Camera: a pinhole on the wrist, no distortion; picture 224 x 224 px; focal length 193.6 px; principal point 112.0 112.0 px. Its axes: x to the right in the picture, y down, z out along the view. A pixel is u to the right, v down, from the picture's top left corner.
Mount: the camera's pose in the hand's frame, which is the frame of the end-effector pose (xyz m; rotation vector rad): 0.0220 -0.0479 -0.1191 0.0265 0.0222 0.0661
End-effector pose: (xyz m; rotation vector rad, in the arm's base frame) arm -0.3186 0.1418 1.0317 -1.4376 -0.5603 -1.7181
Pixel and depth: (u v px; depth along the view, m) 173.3 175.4 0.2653
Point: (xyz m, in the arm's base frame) -0.2038 0.2004 1.1642
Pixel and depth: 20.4 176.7 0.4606
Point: -0.0416 0.4211 0.9217
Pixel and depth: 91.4 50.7 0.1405
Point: -0.3846 0.2091 1.0649
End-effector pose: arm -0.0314 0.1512 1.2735 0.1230 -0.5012 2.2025
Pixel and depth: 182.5 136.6 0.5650
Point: -0.2352 0.1354 1.7324
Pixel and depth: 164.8 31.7 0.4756
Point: 0.0196 0.2801 1.7144
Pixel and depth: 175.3 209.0 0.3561
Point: -0.2357 0.0834 1.4869
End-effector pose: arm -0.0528 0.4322 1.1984 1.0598 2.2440 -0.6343
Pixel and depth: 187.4 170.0 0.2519
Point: -0.0551 0.4290 1.0170
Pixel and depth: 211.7 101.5 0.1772
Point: -0.1428 0.4276 1.0889
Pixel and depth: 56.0 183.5 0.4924
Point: 0.2107 0.1939 0.9842
